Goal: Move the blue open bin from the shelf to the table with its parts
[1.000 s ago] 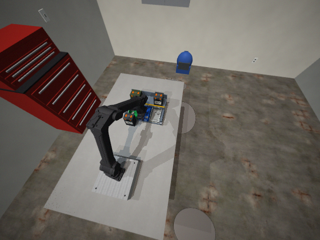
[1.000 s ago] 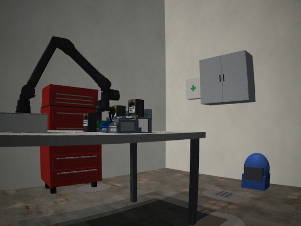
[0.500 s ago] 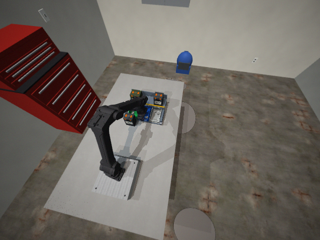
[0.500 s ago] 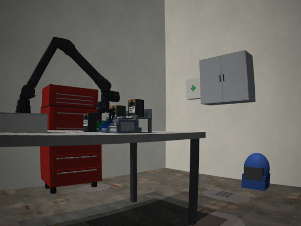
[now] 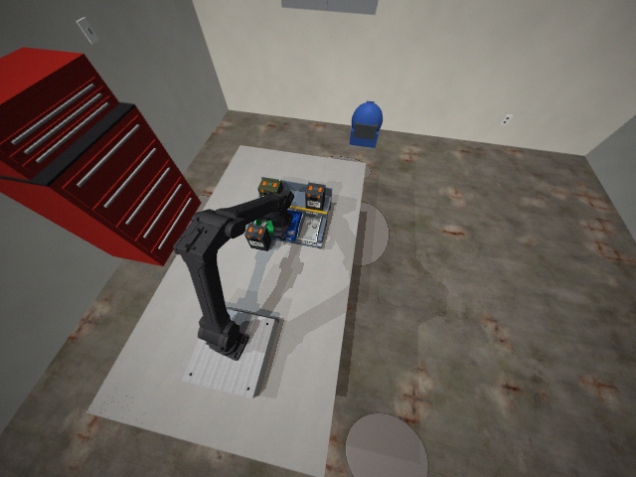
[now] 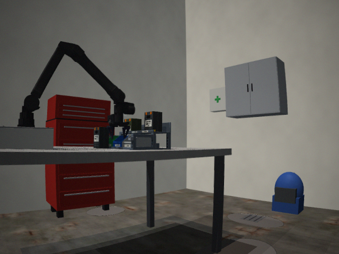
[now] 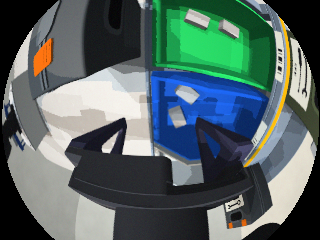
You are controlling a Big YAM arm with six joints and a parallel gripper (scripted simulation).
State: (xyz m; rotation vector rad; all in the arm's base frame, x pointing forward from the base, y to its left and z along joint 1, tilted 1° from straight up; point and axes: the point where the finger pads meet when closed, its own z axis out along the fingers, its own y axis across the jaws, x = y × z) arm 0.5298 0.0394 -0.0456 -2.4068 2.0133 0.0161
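My gripper is now 70 mm short of the blue open bin, 20 mm above it and 10 mm to the right of it. The rest, counted from my hand: green bin (120 mm to the left, 60 mm ahead, 20 mm below); yellow bar (130 mm ahead, 40 mm above, 20 mm to the left); grey bin (100 mm to the right, 90 mm ahead, 20 mm below).
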